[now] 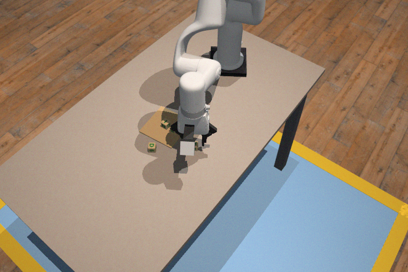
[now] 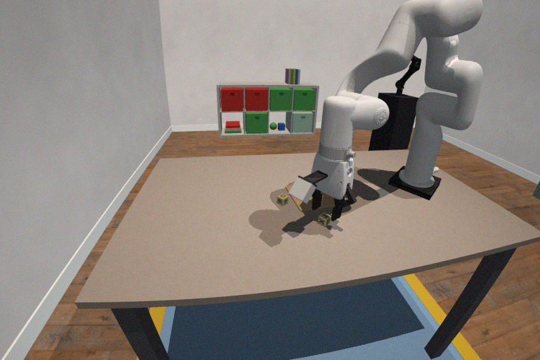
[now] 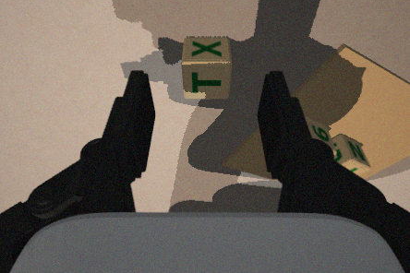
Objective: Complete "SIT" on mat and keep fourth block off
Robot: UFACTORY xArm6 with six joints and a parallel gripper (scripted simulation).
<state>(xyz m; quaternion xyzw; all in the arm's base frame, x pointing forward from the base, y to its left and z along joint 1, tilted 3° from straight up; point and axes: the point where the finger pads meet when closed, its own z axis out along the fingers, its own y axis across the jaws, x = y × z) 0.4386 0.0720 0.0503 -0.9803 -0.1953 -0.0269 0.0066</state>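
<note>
My gripper is now 40 mm above the T block. Round my hand: I block 40 mm behind, 130 mm to the right, 30 mm below; S block 30 mm behind, 90 mm to the right, 30 mm below; tan mat 40 mm behind, 130 mm to the right, 50 mm below.
</note>
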